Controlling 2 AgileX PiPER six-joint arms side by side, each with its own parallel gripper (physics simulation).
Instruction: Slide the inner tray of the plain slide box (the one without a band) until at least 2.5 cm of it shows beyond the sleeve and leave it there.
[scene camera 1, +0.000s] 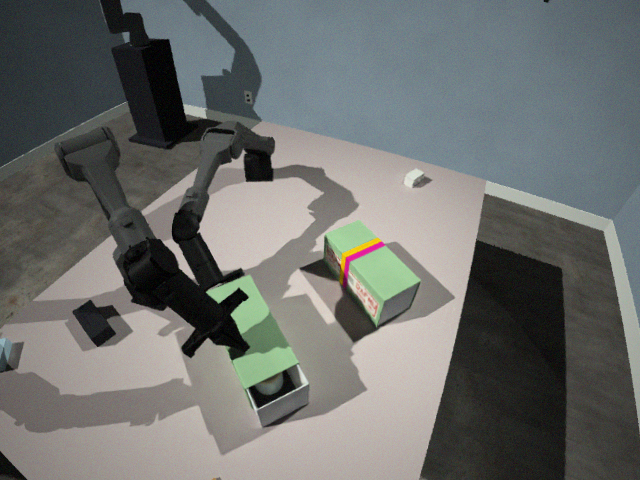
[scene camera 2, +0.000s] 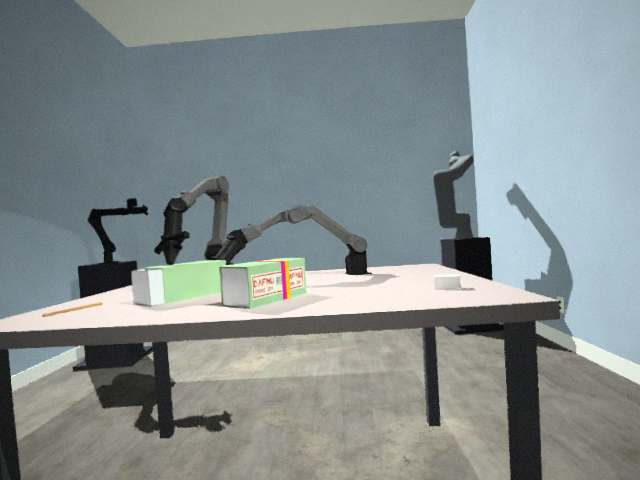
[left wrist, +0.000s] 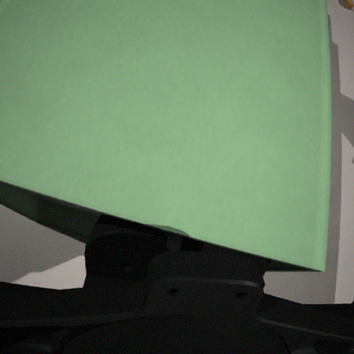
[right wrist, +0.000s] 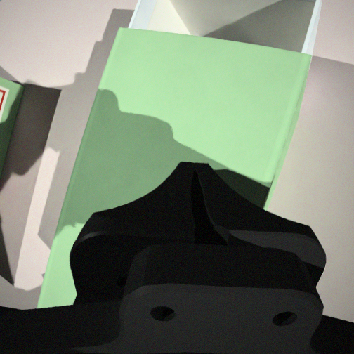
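Note:
The plain box's green sleeve (scene camera 1: 266, 325) (scene camera 2: 193, 281) (left wrist: 175, 110) (right wrist: 215, 95) lies on the table. Its white tray (scene camera 1: 285, 407) (scene camera 2: 148, 287) (right wrist: 252, 20) sticks out of the sleeve's lower end in scene camera 1; a pale rounded thing (scene camera 1: 269, 384) shows inside. My right gripper (scene camera 1: 245, 349) (scene camera 2: 172, 261) (right wrist: 192, 181) is shut and empty, its tips at the sleeve's top; contact is unclear. My left gripper (left wrist: 175, 242) is shut at the sleeve's other end, its tips hidden under the sleeve's top edge.
The banded green box (scene camera 1: 395, 273) (scene camera 2: 262, 284) stands beside the plain one. A white block (scene camera 1: 414, 178) (scene camera 2: 447, 282), a dark block (scene camera 1: 94, 322), a light blue thing (scene camera 1: 4, 353) and an orange stick (scene camera 2: 72, 309) (left wrist: 347, 4) lie on the table (scene camera 1: 361, 428).

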